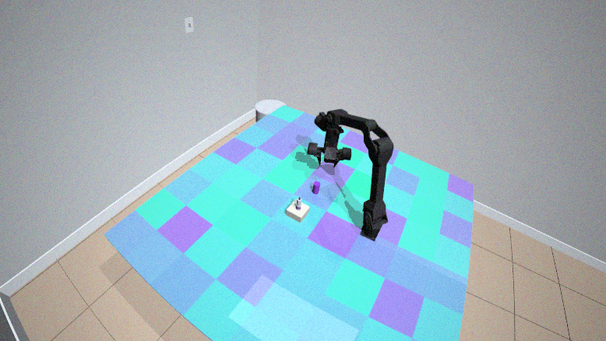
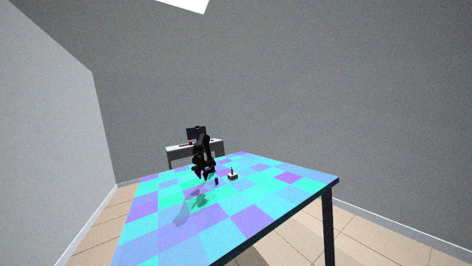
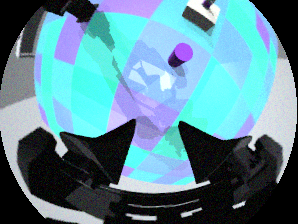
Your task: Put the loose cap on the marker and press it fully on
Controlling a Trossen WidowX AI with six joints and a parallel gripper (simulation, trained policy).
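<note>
My gripper tip is 1 cm past the purple cap, 11 cm to the right of it and 5 cm above it. The rest, counted from my gripper tip: pale holder block (1 cm behind, 25 cm to the left, 6 cm below).
</note>
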